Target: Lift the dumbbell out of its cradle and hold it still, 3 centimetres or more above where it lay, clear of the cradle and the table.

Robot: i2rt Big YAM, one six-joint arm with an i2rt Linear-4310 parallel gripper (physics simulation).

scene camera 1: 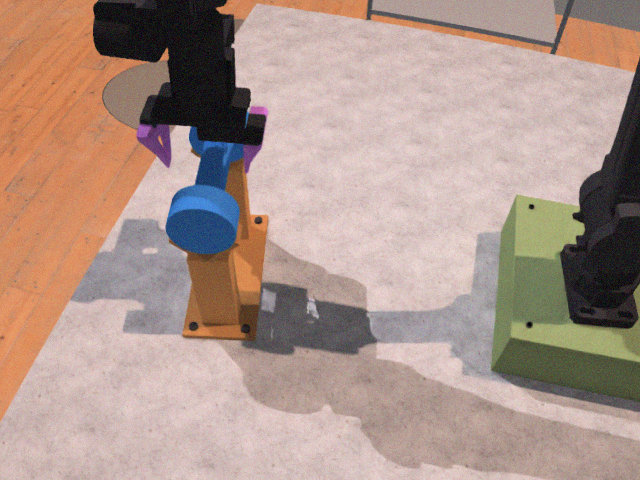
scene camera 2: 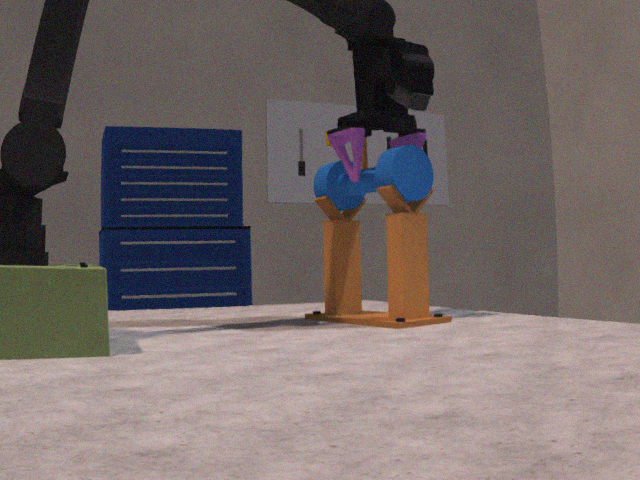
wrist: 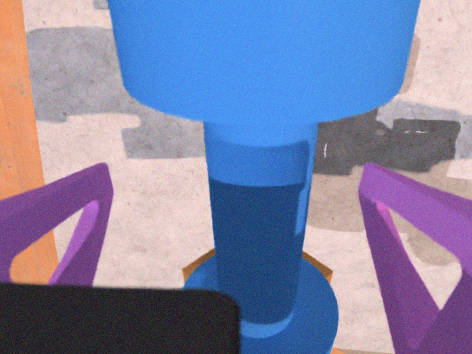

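Pixels of known places: gripper, fingertip midpoint: (scene camera 1: 207,167) (wrist: 235,177); arm's base, link origin: (scene camera 1: 595,288) (scene camera 2: 11,264).
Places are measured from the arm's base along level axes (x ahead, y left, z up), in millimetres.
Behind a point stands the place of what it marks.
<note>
The blue dumbbell (scene camera 1: 202,224) @(x 493, y 79, z 128 mm) (scene camera 2: 405,173) @(x 502, y -107, z 112 mm) (wrist: 260,55) @(x 516, y -85, z 154 mm) lies level, its round end weights resting in the V-shaped tops of the orange cradle (scene camera 1: 211,289) @(x 499, y 77, z -1 mm) (scene camera 2: 408,266) @(x 504, y -104, z -14 mm). The cradle's two posts stand on a base plate bolted to the table. My gripper (scene camera 1: 207,168) @(x 518, y -27, z 110 mm) (wrist: 235,177) @(x 518, y -27, z 110 mm) is open and points down over the dumbbell's handle, with purple fingers apart on either side of it. In the wrist view the handle sits right of midway, with gaps on both sides. In scene camera 2 one fingertip reaches about handle height; the other finger is partly hidden behind a weight.
A green block (scene camera 1: 547,227) @(x 55, y -101, z -4 mm) (scene camera 2: 51,310) @(x 38, y -157, z -47 mm) bearing the arm's base stands across the table (scene camera 1: 413,129) @(x 246, y -388, z -94 mm) from the cradle. A blue drawer cabinet (scene camera 2: 173,191) and a pale wall panel (scene camera 2: 289,186) are in the background. The table's edge passes near the cradle in scene camera 1.
</note>
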